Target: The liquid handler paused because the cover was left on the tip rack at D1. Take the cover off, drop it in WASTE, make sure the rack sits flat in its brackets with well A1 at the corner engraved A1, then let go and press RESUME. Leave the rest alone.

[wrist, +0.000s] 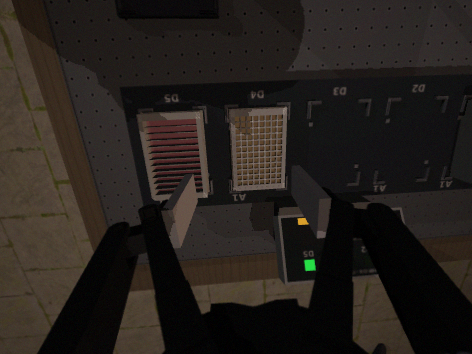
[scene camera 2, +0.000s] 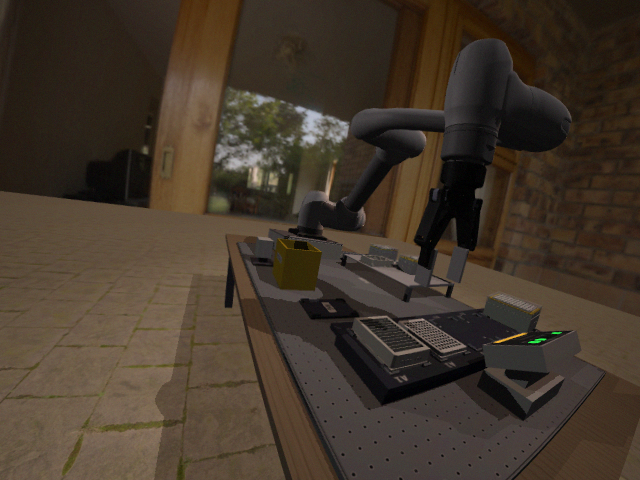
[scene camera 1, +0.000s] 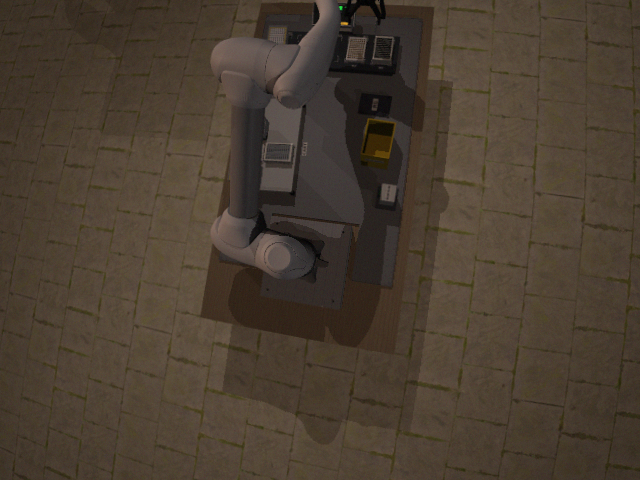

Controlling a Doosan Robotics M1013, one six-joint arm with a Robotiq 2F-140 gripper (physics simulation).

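Where they show: gripper, fingertip midpoint: (wrist: 243,184) (scene camera 2: 438,282) (scene camera 1: 363,29); arm's base, link origin: (scene camera 2: 308,236).
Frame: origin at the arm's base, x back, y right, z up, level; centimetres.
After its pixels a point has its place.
Observation:
The tip rack (scene camera 1: 277,35) @[x -98.1, y -35.6, z 3.4 cm] (scene camera 2: 511,311) @[x -98.9, y -31.8, z 1.0 cm] stands at the deck's D1 end, pale-topped with a yellow band; whether a clear cover lies on it cannot be told. In the wrist view a dark edge (wrist: 464,145) @[x -98.3, y -32.1, z -2.3 cm] shows at the D1 side. My gripper (scene camera 1: 366,15) (scene camera 2: 442,271) @[x -100.9, y 5.0, z 9.7 cm] (wrist: 243,184) @[x -100.9, y 5.0, z 9.7 cm] is open and empty, high above the deck's D4 side, well away from D1. The yellow bin (scene camera 1: 378,143) @[x -58.3, y 20.9, z -7.7 cm] (scene camera 2: 296,267) @[x -63.1, y 22.6, z -0.6 cm] stands beyond the deck; its label is unreadable. The display (scene camera 1: 345,24) @[x -109.8, y -5.8, z 0.9 cm] (scene camera 2: 532,347) @[x -117.0, y -2.3, z 4.6 cm] (wrist: 295,250) @[x -113.9, y -4.1, z 3.2 cm] has orange and green lights. No RESUME lettering is readable.
The black deck (scene camera 2: 372,379) @[x -107.4, y 20.4, z -4.8 cm] (wrist: 330,145) @[x -99.1, y -10.3, z -3.7 cm] carries a red-ribbed white rack (scene camera 2: 390,341) @[x -103.1, y 15.0, z -1.1 cm] (wrist: 175,155) @[x -100.9, y 14.0, z -2.2 cm] at D5 and a grid rack (scene camera 2: 433,336) @[x -101.2, y 1.8, z -2.3 cm] (wrist: 258,150) @[x -99.9, y 1.6, z -2.3 cm] at D4. A dark pad (scene camera 1: 382,111) @[x -73.8, y 19.4, z -7.5 cm] (scene camera 2: 341,311) @[x -79.1, y 12.5, z -7.5 cm], a white box (scene camera 1: 387,192) @[x -34.3, y 29.4, z 2.0 cm] (scene camera 2: 264,245) @[x -37.7, y 30.2, z -0.1 cm] and a raised shelf (scene camera 1: 284,124) @[x -57.2, y -22.5, z -2.4 cm] holding labware stand beyond.

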